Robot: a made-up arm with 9 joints. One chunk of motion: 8 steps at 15 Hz.
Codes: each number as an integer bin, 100 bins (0 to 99) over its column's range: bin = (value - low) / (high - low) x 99, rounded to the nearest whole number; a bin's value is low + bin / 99 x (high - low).
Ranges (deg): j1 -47..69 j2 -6..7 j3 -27..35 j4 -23..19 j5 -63..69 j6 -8..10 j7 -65..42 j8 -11..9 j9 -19..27
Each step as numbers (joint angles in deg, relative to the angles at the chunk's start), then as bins.
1 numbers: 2.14 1.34 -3.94 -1.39 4.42 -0.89 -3.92 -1.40 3.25
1 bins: 42 56 37 51 51 39 57 48 48
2 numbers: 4.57 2.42 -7.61 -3.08 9.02 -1.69 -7.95 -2.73 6.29
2 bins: 44 64 31 47 54 35 53 41 54
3 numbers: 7.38 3.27 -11.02 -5.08 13.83 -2.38 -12.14 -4.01 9.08
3 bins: 46 71 26 42 58 31 49 35 60
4 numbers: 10.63 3.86 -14.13 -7.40 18.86 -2.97 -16.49 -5.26 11.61
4 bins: 49 75 21 37 61 28 45 28 66
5 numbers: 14.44 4.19 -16.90 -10.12 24.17 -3.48 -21.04 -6.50 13.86
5 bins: 52 78 16 30 65 25 41 22 71
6 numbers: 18.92 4.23 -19.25 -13.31 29.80 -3.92 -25.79 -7.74 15.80
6 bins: 56 78 12 23 70 22 36 16 75
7 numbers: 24.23 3.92 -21.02 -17.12 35.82 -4.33 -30.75 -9.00 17.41
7 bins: 61 76 10 14 74 20 32 10 78
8 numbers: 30.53 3.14 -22.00 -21.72 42.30 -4.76 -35.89 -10.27 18.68
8 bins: 66 70 8 3 79 18 27 4 81
